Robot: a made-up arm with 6 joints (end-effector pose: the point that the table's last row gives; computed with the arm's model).
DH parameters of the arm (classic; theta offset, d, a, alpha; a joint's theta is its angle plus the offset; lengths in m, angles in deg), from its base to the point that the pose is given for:
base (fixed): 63.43 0 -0.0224 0
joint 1: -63.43 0.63 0 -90
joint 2: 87.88 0 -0.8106 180
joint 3: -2.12 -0.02 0.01 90
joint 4: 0 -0.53 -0.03 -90
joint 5: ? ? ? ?
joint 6: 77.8 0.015 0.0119 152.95
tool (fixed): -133.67 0.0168 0 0
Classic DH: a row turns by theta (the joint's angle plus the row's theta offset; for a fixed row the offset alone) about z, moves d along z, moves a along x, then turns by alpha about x.
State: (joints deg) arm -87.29 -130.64 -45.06 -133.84 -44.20 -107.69
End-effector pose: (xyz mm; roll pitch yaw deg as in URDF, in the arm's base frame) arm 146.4 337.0 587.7 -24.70 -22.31 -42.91
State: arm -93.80 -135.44 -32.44 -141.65 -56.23 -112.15
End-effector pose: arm 218.7 451.4 585.2 -53.50 -26.50 -27.25
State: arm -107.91 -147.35 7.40 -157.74 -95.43 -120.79
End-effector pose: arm 470.8 698.9 275.2 -141.84 -3.33 -17.30
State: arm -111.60 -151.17 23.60 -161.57 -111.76 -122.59
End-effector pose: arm 540.0 707.2 70.9 -176.69 0.70 -26.62
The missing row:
joint 5: 0 0.26 0 90
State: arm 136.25 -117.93 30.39 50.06 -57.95 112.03
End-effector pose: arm 996.3 -814.3 323.3 64.66 -27.29 123.01
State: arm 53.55 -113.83 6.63 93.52 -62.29 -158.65
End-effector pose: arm -778.8 -946.8 617.5 -10.45 43.09 -84.65
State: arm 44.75 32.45 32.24 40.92 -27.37 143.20
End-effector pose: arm 765.7 541.8 1518.7 -79.89 50.24 -58.32
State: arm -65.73 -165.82 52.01 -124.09 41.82 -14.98
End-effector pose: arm -176.6 720.3 -300.9 129.04 -23.20 -147.36
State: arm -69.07 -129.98 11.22 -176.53 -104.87 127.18
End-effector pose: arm -103.1 1006.8 467.9 -166.90 42.73 -92.03
